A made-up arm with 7 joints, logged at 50 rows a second.
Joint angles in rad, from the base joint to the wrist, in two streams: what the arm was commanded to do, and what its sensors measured. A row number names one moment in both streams.
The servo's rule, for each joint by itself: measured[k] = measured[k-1] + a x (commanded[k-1-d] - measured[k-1]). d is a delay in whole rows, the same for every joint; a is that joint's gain. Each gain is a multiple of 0.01, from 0.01 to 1. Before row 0 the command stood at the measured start. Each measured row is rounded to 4 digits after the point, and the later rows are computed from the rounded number. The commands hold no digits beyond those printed.
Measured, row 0: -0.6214 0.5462 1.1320 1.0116 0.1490 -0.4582 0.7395
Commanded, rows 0 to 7: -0.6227 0.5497 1.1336 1.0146 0.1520 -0.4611 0.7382; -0.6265 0.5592 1.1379 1.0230 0.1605 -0.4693 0.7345; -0.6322 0.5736 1.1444 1.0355 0.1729 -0.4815 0.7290; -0.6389 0.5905 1.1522 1.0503 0.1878 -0.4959 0.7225; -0.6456 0.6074 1.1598 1.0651 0.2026 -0.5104 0.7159; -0.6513 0.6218 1.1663 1.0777 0.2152 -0.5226 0.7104; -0.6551 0.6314 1.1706 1.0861 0.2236 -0.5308 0.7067; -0.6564 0.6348 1.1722 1.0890 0.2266 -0.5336 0.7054
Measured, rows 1 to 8: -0.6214 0.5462 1.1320 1.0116 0.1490 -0.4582 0.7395; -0.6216 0.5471 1.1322 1.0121 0.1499 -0.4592 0.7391; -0.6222 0.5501 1.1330 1.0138 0.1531 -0.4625 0.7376; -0.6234 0.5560 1.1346 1.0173 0.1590 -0.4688 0.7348; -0.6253 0.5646 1.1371 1.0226 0.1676 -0.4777 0.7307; -0.6277 0.5753 1.1403 1.0294 0.1781 -0.4885 0.7258; -0.6305 0.5869 1.1439 1.0371 0.1892 -0.4998 0.7207; -0.6335 0.5980 1.1476 1.0449 0.1995 -0.5100 0.7161
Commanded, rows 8 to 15: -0.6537 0.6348 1.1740 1.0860 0.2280 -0.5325 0.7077; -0.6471 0.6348 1.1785 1.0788 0.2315 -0.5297 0.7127; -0.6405 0.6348 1.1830 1.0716 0.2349 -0.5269 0.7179; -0.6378 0.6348 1.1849 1.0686 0.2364 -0.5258 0.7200; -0.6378 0.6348 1.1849 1.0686 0.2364 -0.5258 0.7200; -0.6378 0.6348 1.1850 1.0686 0.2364 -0.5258 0.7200; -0.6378 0.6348 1.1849 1.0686 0.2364 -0.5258 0.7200; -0.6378 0.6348 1.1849 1.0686 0.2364 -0.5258 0.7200
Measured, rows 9 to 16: -0.6362 0.6072 1.1510 1.0520 0.2076 -0.5178 0.7126; -0.6383 0.6141 1.1542 1.0574 0.2137 -0.5227 0.7110; -0.6394 0.6193 1.1576 1.0608 0.2190 -0.5250 0.7116; -0.6395 0.6232 1.1612 1.0625 0.2238 -0.5256 0.7137; -0.6393 0.6261 1.1645 1.0635 0.2276 -0.5257 0.7158; -0.6391 0.6283 1.1674 1.0643 0.2302 -0.5257 0.7172; -0.6389 0.6299 1.1699 1.0650 0.2321 -0.5257 0.7181; -0.6388 0.6311 1.1720 1.0656 0.2334 -0.5257 0.7187
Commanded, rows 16 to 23: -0.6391 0.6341 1.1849 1.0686 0.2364 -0.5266 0.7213; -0.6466 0.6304 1.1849 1.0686 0.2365 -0.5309 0.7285; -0.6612 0.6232 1.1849 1.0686 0.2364 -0.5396 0.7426; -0.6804 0.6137 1.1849 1.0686 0.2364 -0.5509 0.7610; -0.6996 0.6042 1.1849 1.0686 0.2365 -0.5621 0.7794; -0.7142 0.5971 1.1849 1.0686 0.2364 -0.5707 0.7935; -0.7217 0.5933 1.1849 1.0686 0.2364 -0.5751 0.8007; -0.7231 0.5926 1.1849 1.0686 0.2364 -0.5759 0.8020
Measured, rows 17 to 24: -0.6387 0.6320 1.1738 1.0661 0.2343 -0.5257 0.7191; -0.6387 0.6325 1.1754 1.0665 0.2349 -0.5260 0.7198; -0.6396 0.6320 1.1767 1.0668 0.2354 -0.5276 0.7227; -0.6422 0.6298 1.1778 1.0671 0.2357 -0.5316 0.7293; -0.6468 0.6258 1.1788 1.0673 0.2359 -0.5380 0.7398; -0.6531 0.6204 1.1797 1.0675 0.2361 -0.5460 0.7529; -0.6604 0.6146 1.1804 1.0677 0.2362 -0.5542 0.7663; -0.6678 0.6093 1.1810 1.0678 0.2363 -0.5611 0.7777
